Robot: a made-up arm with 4 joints. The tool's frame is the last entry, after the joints.
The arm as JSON. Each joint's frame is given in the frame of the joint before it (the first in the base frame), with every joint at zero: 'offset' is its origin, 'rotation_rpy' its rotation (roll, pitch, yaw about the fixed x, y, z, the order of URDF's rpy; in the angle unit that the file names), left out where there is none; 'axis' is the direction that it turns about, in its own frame. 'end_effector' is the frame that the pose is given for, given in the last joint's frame.
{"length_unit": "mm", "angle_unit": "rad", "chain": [
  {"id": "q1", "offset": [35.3, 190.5, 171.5], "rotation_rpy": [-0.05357, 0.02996, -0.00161], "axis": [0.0, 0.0, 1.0]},
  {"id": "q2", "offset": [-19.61, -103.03, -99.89], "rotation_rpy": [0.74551, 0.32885, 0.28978], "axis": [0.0, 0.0, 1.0]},
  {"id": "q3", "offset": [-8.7, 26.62, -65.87], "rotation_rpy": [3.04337, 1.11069, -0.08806], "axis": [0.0, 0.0, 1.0]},
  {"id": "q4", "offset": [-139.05, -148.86, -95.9], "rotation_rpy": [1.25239, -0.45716, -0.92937], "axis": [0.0, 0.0, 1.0]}
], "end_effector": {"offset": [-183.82, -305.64, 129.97], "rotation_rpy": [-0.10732, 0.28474, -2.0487]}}
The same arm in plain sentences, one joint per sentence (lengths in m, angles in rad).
The arm has four revolute joints in a row. What follows holds with every joint at zero, and every direction is one of the base frame's. Joint 1 sits 0.0353 m along +x and 0.1905 m along +y and 0.1715 m along +z from the base frame's origin and turns about the direction (0.030001, 0.053501, 0.998117). Joint 2 sits 0.0226 m along -x and 0.1082 m along -y and 0.0936 m along -z from joint 1 and turns about the direction (0.441902, -0.544903, 0.712603). Joint 3 sits 0.0364 m along -x and 0.055 m along +y and 0.0278 m along -z from joint 2 and turns about -x. Joint 4 sits 0.0959 m along +x and 0.0435 m along +y and 0.199 m along +z from joint 3 and turns about the direction (-0.280904, -0.102802, 0.954214). The tool frame, which is the frame that the pose is given for, sits 0.3051 m along +x and 0.0466 m along -y and 0.221 m along +z from joint 4; its axes are the base frame's turned by roll 0, pitch 0 and yaw 0 rad (as in URDF: about the fixed x, then y, then z).
